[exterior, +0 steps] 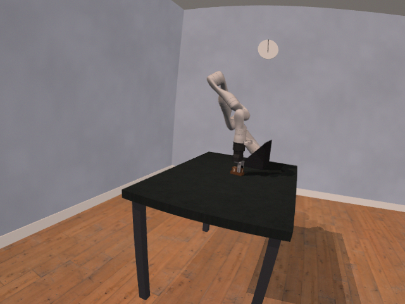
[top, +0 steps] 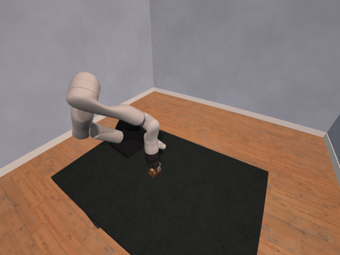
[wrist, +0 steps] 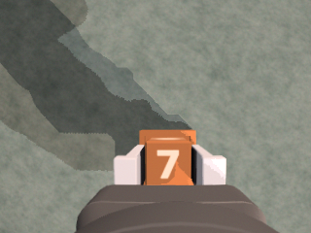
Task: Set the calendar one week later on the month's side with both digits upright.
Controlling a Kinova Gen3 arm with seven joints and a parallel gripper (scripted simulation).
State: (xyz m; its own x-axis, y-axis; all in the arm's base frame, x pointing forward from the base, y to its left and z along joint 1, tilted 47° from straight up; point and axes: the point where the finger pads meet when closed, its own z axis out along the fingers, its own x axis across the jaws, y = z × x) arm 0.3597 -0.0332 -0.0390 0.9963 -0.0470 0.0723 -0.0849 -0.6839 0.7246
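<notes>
My gripper is now 30 mm above the orange-brown tray and 20 mm to the left of it. Round my hand: orange cube 30 mm to the right, 10 mm below.
</notes>
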